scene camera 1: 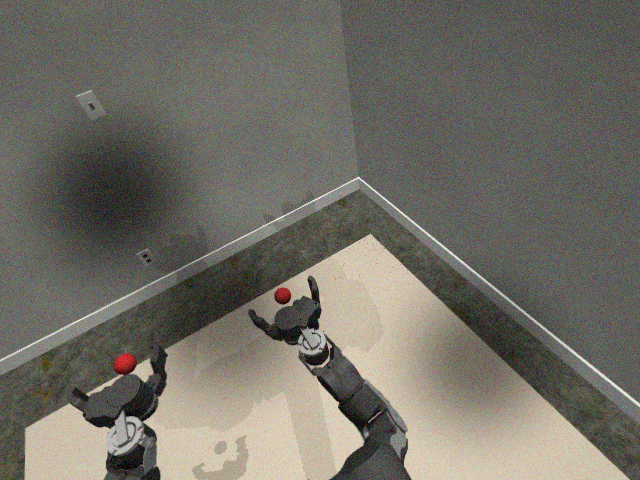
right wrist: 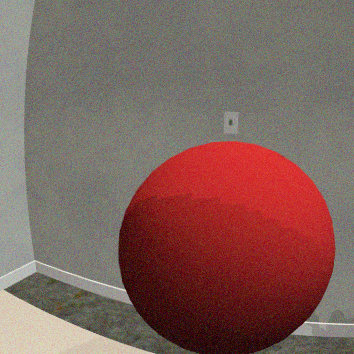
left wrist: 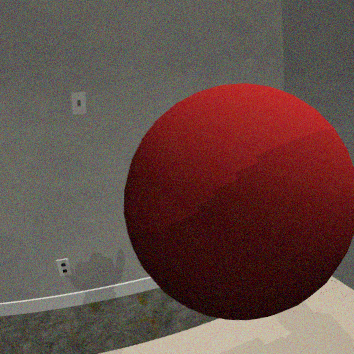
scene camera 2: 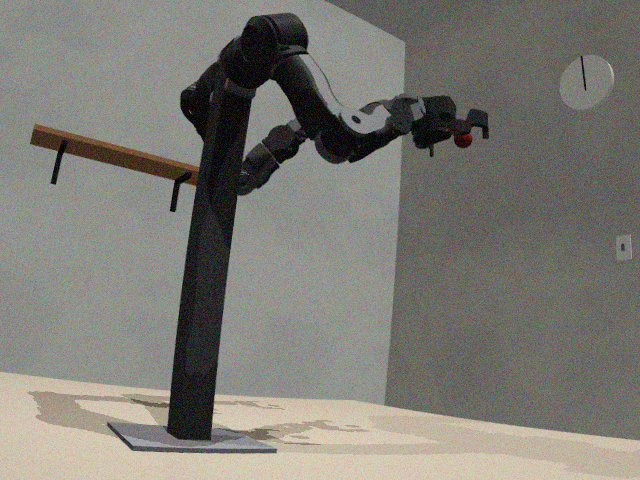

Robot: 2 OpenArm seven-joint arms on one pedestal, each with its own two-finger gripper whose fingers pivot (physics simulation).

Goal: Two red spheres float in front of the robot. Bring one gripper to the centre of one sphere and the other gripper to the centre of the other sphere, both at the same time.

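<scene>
The left red sphere (scene camera 1: 124,363) (left wrist: 240,201) floats between the open fingers of my left gripper (scene camera 1: 115,368), just ahead of its palm. It fills much of the left wrist view, right of the middle. The right red sphere (scene camera 1: 282,295) (scene camera 2: 463,140) (right wrist: 226,248) floats between the fingers of my right gripper (scene camera 1: 281,295) (scene camera 2: 471,135), also open. In scene camera 2 this sphere shows at the lower side of the fingers, its top partly covered; in the right wrist view it sits low. The left sphere and my left gripper are hidden in scene camera 2.
The robot's dark pedestal (scene camera 2: 204,289) stands on a flat base plate (scene camera 2: 242,443). A wooden shelf (scene camera 2: 118,155) is on the wall behind it. A round clock (scene camera 2: 594,85) hangs on the other wall. A wall switch (scene camera 1: 90,105) and a socket (scene camera 1: 146,256) are beyond the grippers.
</scene>
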